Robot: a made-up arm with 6 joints.
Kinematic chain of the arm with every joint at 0, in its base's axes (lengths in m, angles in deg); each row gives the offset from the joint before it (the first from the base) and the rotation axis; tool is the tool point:
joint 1: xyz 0 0 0.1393 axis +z
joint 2: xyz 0 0 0 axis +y
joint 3: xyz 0 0 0.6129 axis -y
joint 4: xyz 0 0 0 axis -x
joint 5: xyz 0.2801 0 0 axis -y
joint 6: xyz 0 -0.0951 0 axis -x
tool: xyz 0 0 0
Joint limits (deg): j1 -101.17..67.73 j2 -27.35..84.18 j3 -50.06..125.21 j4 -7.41..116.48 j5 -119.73..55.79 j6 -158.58..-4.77
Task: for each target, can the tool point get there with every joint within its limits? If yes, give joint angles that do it. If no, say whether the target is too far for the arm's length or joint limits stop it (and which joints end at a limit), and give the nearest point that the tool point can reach.
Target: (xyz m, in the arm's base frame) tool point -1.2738 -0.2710 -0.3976
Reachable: no: too far | nearest point -0.2027 -0.5358 -0.0750 | short by 1.149 m
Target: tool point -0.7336 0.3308 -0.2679
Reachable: no: joint limits stop it (at a limit: joint 1, joint 2, joint 3, joint 4) | nearest point 0.1409 0.4559 -0.0586 | short by 0.908 m
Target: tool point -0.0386 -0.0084 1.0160
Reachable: yes | joints -0.10 7.80 103.43 84.89 -70.91 -112.98
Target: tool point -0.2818 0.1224 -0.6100
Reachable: no: joint limits stop it (at a limit: joint 1, joint 2, joint 3, joint 4) | nearest point 0.1409 0.4559 -0.0586 | short by 0.771 m
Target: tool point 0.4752 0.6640 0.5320
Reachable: yes | joints 53.32 61.42 62.58 99.38 -49.25 -108.25
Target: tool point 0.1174 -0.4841 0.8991
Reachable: yes | joints -75.12 32.78 69.94 83.44 -98.17 -103.27
